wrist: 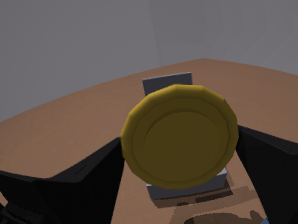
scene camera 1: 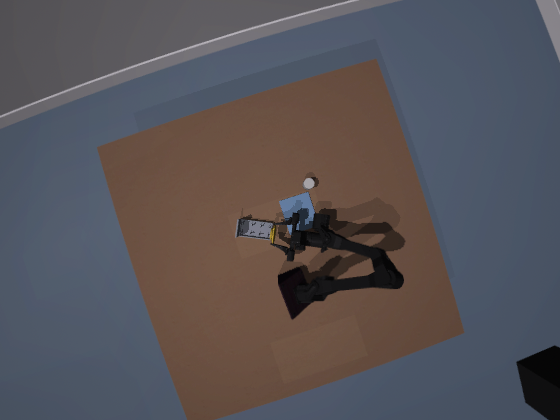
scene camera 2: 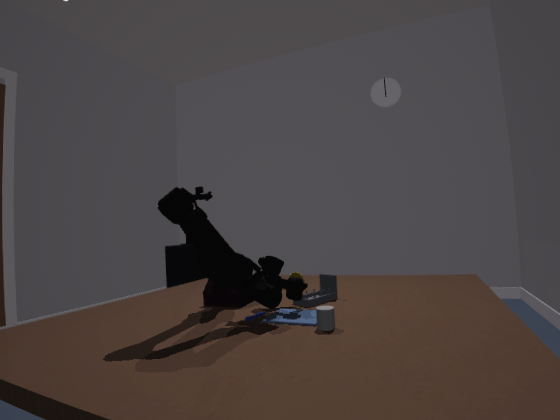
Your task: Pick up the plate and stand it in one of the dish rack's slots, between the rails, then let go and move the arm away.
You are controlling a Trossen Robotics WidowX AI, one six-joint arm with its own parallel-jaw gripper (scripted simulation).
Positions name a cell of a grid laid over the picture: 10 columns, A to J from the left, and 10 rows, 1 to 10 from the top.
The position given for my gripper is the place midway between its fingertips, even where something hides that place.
Observation:
My gripper (scene camera 2: F7) holds a yellow plate (wrist: G7). Also in view: a grey dish rack (scene camera 2: F7) and a light blue mat (scene camera 1: F5).
The grey dish rack also shows in the wrist view (wrist: H9). My gripper is seen too in the wrist view (wrist: G7) and in scene camera 1 (scene camera 1: E6). The light blue mat also shows in scene camera 2 (scene camera 2: F8).

